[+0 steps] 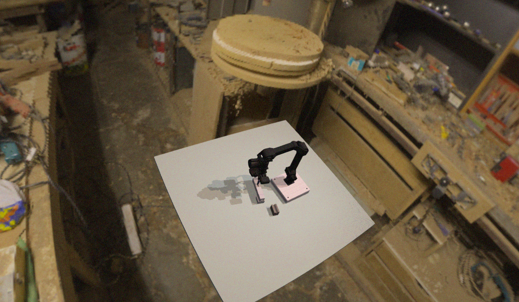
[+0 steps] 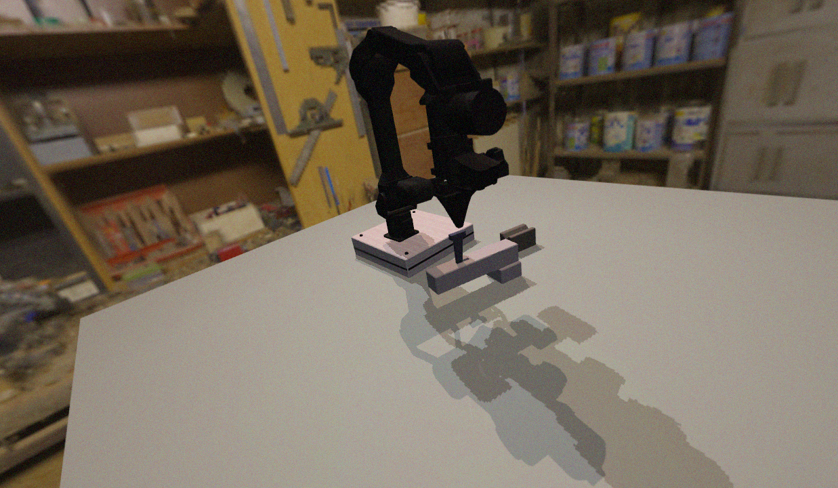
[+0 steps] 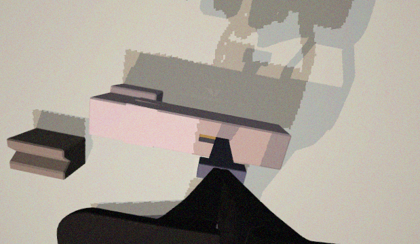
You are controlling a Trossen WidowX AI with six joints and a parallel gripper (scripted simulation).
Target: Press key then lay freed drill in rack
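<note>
The dark key lies 1 cm behind my gripper tip and 4 cm below it. From my gripper tip the other things lie so: housing block: 3 cm to the left, 10 cm below; dark rack: 2 cm behind, 21 cm to the left, 12 cm below; drill: 1 cm ahead, 5 cm to the left, 9 cm below.
</note>
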